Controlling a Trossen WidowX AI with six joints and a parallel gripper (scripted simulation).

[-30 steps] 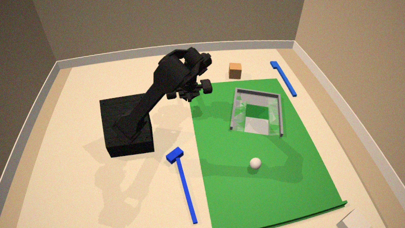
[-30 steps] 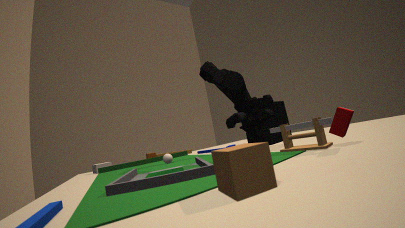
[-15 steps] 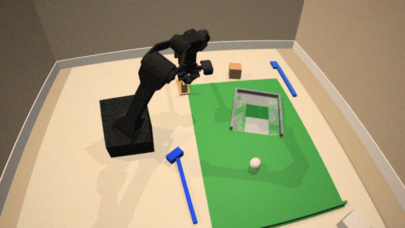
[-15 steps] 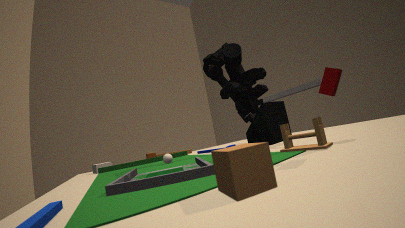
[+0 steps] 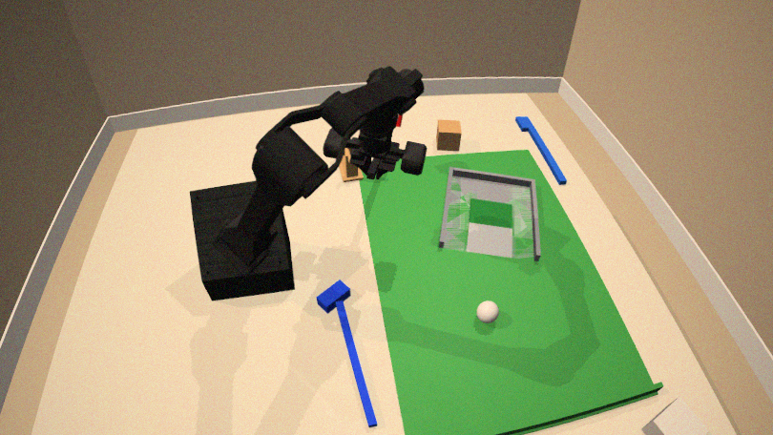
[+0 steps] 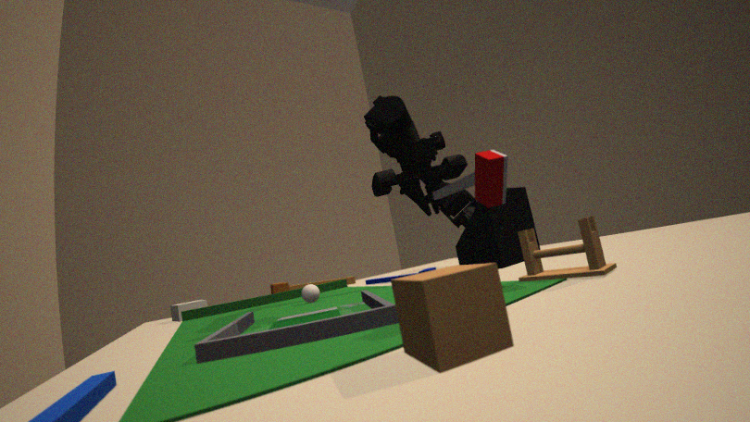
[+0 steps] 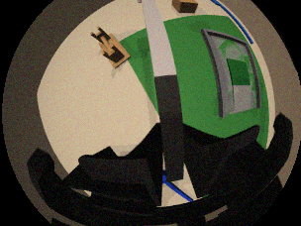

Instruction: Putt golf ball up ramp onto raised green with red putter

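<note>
Right now the blue putter is 29 cm to the right of my gripper tip, 12 cm below it and 12 cm behind it. The rest, counted from my gripper tip: wooden stand 21 cm to the left, 10 cm below, 2 cm behind; then green mat 21 cm ahead, 17 cm to the right, 14 cm below; then white golf ball 29 cm to the right, 14 cm ahead, 11 cm below.
</note>
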